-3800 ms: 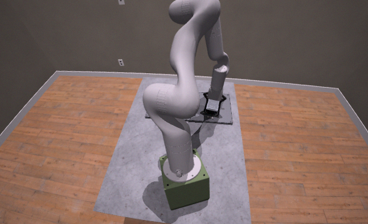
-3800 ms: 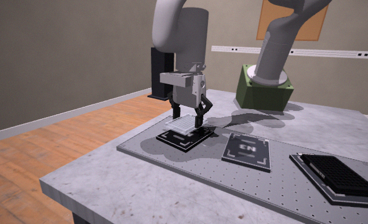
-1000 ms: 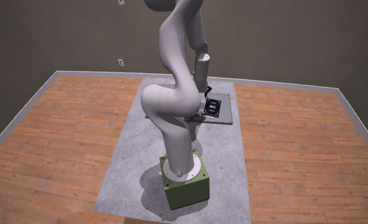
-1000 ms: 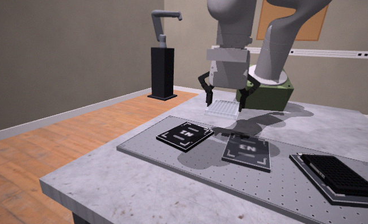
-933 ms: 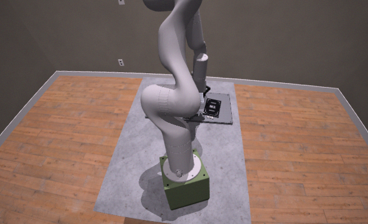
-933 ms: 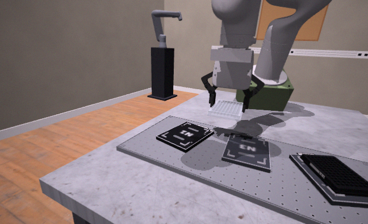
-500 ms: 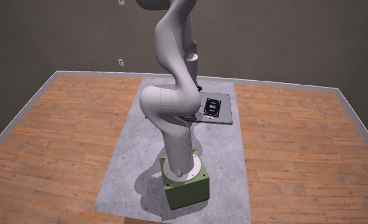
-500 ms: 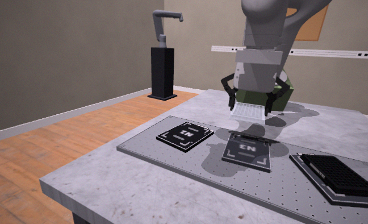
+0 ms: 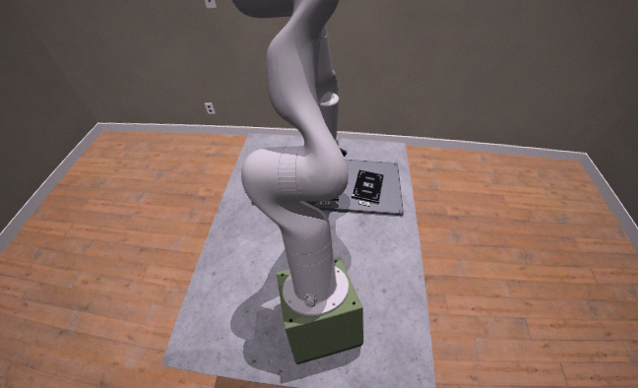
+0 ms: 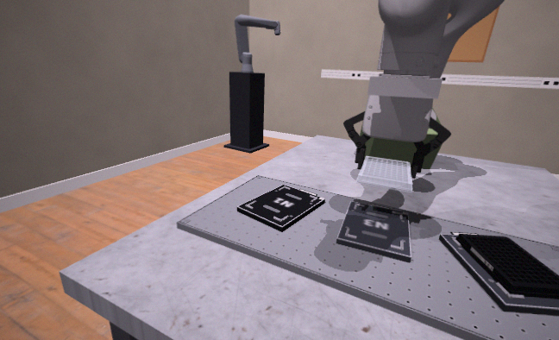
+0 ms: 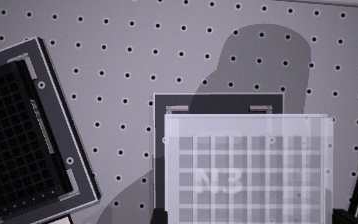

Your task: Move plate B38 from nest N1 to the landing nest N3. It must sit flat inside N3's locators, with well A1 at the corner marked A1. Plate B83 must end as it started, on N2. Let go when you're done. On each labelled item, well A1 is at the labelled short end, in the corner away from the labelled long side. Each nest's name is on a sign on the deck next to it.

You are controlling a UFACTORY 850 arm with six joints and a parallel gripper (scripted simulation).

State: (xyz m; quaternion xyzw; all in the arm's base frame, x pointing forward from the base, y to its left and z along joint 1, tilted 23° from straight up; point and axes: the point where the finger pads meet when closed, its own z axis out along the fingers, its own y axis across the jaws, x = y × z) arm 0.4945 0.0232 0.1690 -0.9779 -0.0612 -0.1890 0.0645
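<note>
The nest N3 is 130 mm below my hand. From my hand the other things lie so: clear well plate (10 mm below); black well plate (10 mm ahead, 200 mm to the left, 110 mm below); nest N1 (30 mm ahead, 190 mm to the right, 130 mm below).
</note>
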